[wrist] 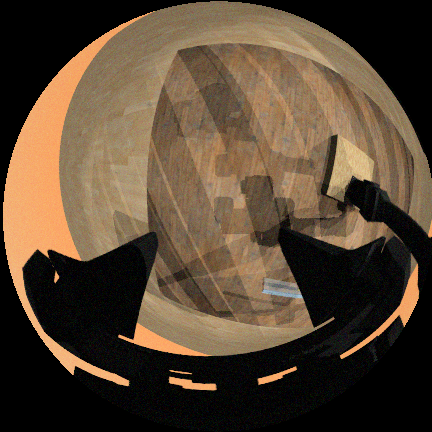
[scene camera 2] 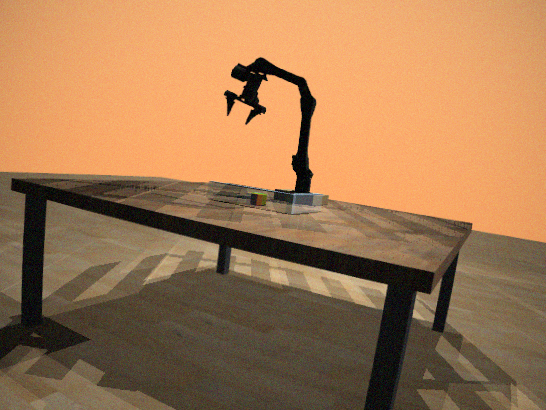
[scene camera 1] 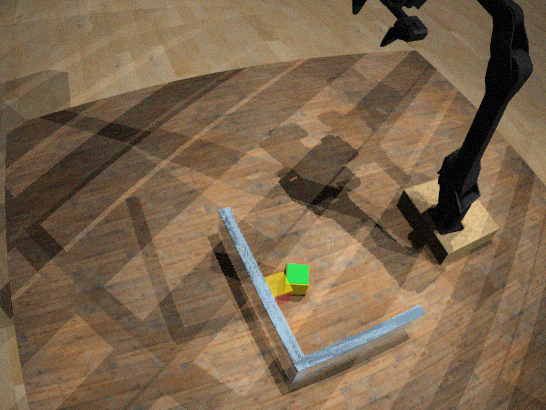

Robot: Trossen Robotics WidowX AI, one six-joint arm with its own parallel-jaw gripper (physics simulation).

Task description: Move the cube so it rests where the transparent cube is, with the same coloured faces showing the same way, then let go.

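Frame: origin at the arm's base, x ahead, y left, z up, level; centimetres.
Seen in the pictures: gripper, fingertip midpoint: [wrist: 218, 236] [scene camera 2: 236, 120] [scene camera 1: 368, 29]; arm's base at its link origin: [wrist: 354, 190] [scene camera 2: 302, 192] [scene camera 1: 445, 219].
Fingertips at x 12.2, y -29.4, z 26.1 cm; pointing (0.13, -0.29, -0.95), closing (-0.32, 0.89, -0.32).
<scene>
Pixels of each thing's middle, then the offset from my fingertips to it.
- solid cube at the middle of its body: [scene camera 1: 296, 279] dz -28.3, dx +21.3, dy +34.2 cm
- transparent cube at the middle of its body: [scene camera 1: 275, 290] dz -28.3, dx +25.2, dy +35.6 cm
The solid cube [scene camera 1: 298, 274] has a green top and a yellow side in scene camera 1. The transparent cube [scene camera 1: 277, 284] lies right beside it, to its left, with a yellow top and a faint reddish side, partly behind the wall. In scene camera 2 the cubes overlap as a small red and yellow-green patch, and I cannot tell them apart. My gripper [scene camera 1: 368, 29] [scene camera 2: 237, 120] [wrist: 218, 236] is open and empty, high above the table and well away from both cubes, fingers tilted downward. Neither cube shows in the wrist view.
A low, see-through L-shaped wall with a pale blue top edge [scene camera 1: 239, 241] [scene camera 2: 300, 202] [wrist: 282, 288] runs past the cubes' left side and along the front in scene camera 1. The arm stands on a light wooden block [scene camera 1: 472, 236] [wrist: 350, 165] at the right. Broad shadows cross the table.
</scene>
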